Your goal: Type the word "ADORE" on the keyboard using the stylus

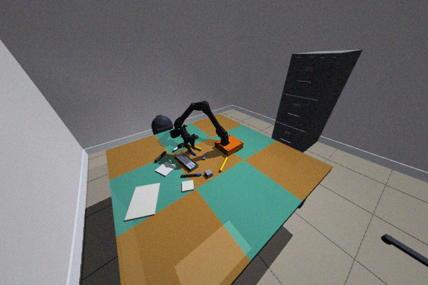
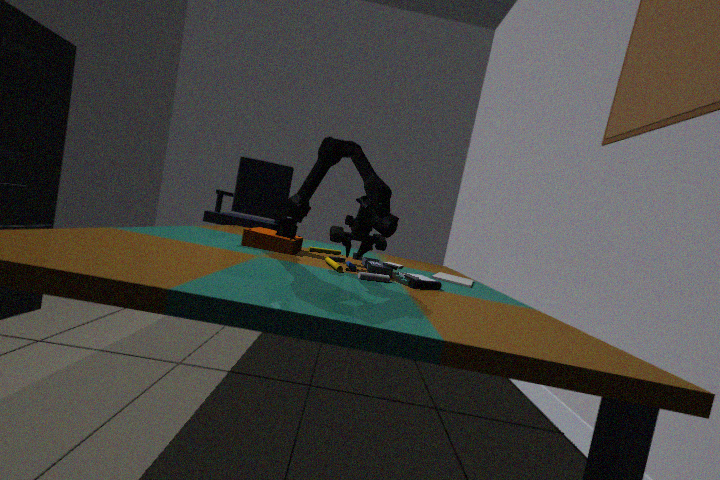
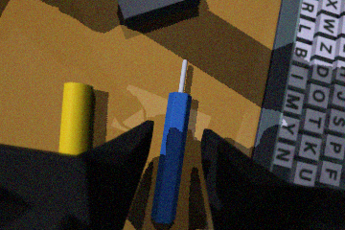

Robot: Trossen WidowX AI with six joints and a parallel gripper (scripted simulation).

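Now: gripper tip 30 mm above the blue stylus and 10 mm to the right of it. The rest, counted from my gripper tip: white marker 160 mm to the right, 50 mm ahead, 20 mm below; dark marker 210 mm ahead, 160 mm to the right, 20 mm below; blue pen 200 mm to the left, 140 mm ahead, 30 mm below.
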